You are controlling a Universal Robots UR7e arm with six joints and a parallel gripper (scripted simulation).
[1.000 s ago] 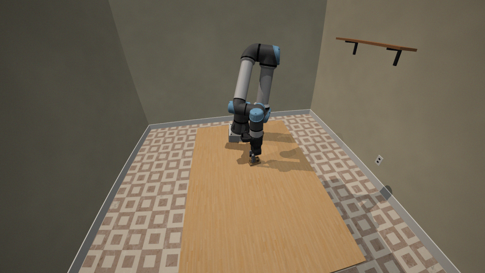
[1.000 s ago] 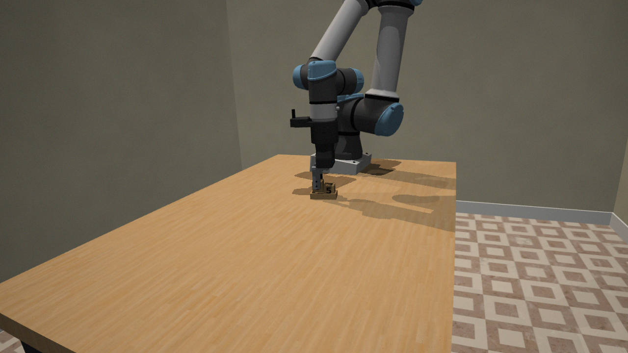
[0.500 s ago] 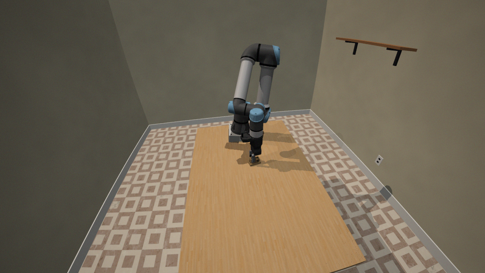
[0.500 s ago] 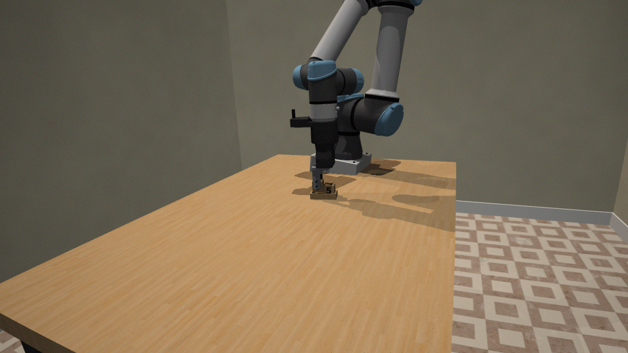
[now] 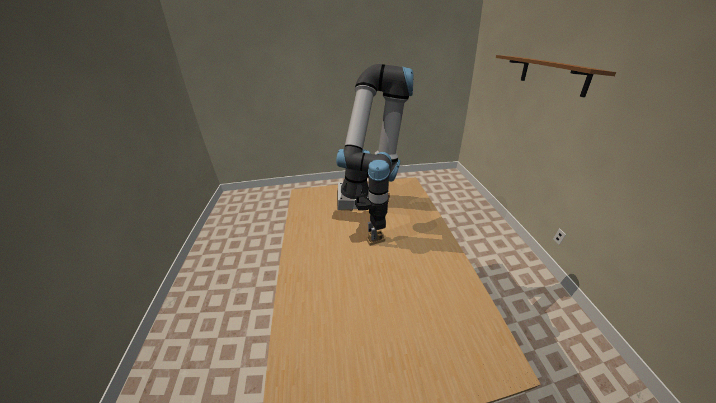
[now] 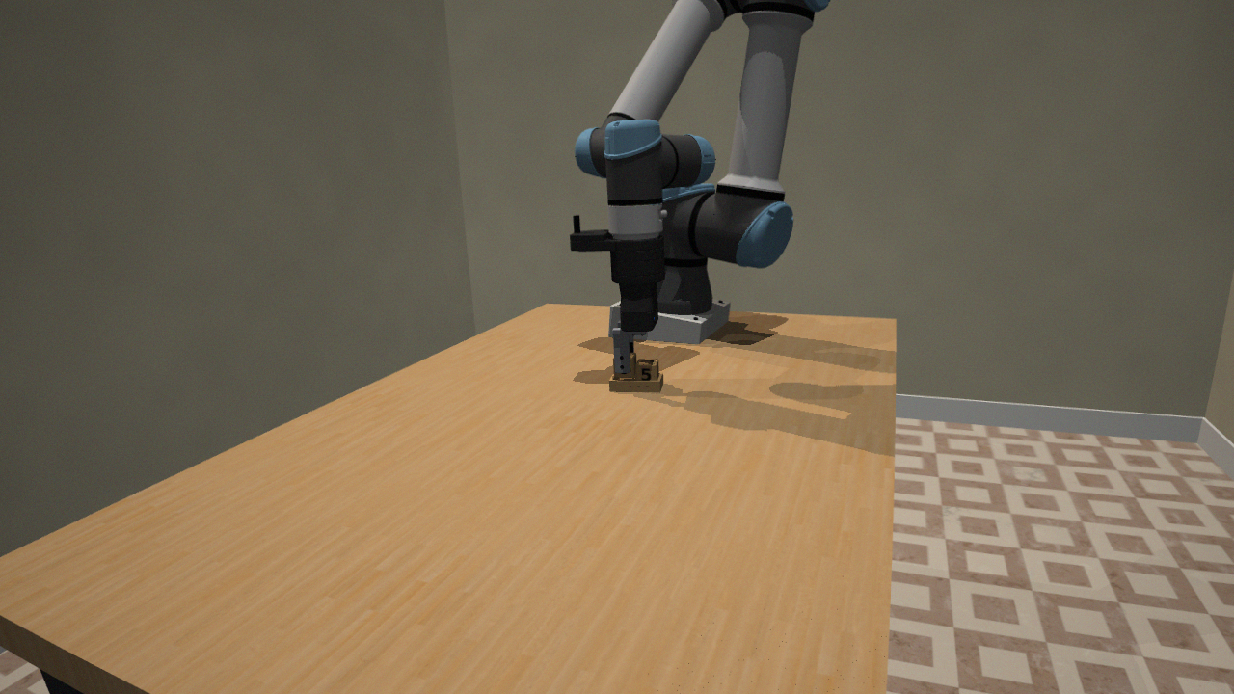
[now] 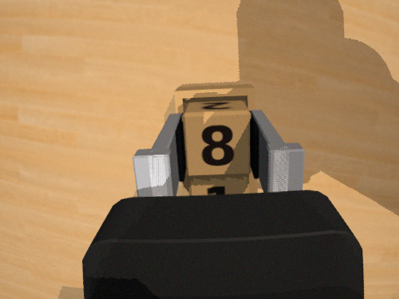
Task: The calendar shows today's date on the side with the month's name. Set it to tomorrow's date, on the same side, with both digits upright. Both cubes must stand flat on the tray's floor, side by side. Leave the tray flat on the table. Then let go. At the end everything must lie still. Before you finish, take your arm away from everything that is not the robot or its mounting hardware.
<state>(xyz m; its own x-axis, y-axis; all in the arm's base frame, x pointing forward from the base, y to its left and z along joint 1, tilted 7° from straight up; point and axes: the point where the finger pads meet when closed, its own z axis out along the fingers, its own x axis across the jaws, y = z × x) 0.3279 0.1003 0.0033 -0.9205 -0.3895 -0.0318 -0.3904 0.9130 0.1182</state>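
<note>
My hand is 40 mm above the wooden tray, 20 mm to the right of it and 10 mm past it. Also, from my hand: wooden digit cube: 30 mm to the left, 20 mm below, 10 mm behind.
</note>
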